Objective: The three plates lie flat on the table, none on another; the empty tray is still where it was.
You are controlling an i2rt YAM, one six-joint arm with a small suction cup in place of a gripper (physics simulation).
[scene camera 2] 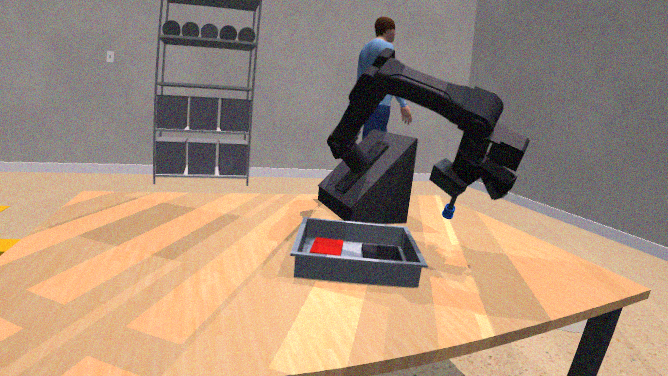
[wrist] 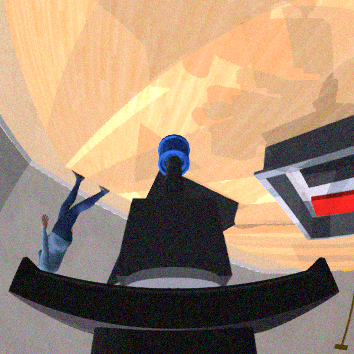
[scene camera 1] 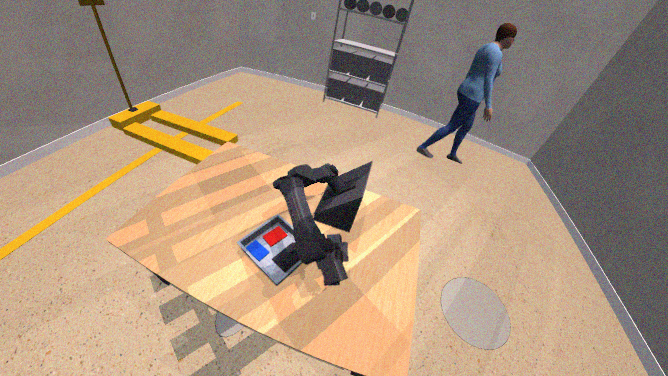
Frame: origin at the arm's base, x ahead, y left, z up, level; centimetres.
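Where they show: end effector, tool point: (scene camera 2: 447, 214) (wrist: 173, 148); arm's base, origin of the base link: (scene camera 2: 363, 167) (scene camera 1: 340, 189).
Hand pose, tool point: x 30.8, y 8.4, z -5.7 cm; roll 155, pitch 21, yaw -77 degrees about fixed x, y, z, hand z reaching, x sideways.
Note:
Each offset is from my tool point to the top centre of the thing. Level surfaces: height alone.
A grey tray @[dz -3.3, dx +2.9, dy -25.5 cm] (scene camera 1: 277, 276) (scene camera 2: 357, 272) (wrist: 305, 145) stands on the table. Inside it a red plate @[dz -7.1, dx -3.1, dy -29.4 cm] (scene camera 1: 275, 236) (scene camera 2: 327, 246) (wrist: 334, 203), a blue plate @[dz -7.1, dx +6.3, dy -33.1 cm] (scene camera 1: 257, 250) and a black plate @[dz -7.1, dx +3.9, dy -19.6 cm] (scene camera 1: 285, 260) (scene camera 2: 381, 252) lie flat, side by side. The arm partly covers the black plate in scene camera 1. The blue plate is hidden behind the tray wall in scene camera 2. My gripper, a blue suction cup (scene camera 2: 448, 212) (wrist: 173, 155), is open and bare. It hangs above the table, to the right of the tray in scene camera 2; the arm hides it in scene camera 1.
The dark wedge-shaped arm base (scene camera 1: 345, 200) (scene camera 2: 382, 185) stands on the table @[dz -8.3 cm] (scene camera 1: 380, 300) (scene camera 2: 225, 300) close behind the tray. Beyond the table are a person in blue (scene camera 1: 482, 70) (scene camera 2: 372, 52) (wrist: 55, 248), a shelf rack (scene camera 2: 156, 125) and a yellow floor frame (scene camera 1: 167, 142).

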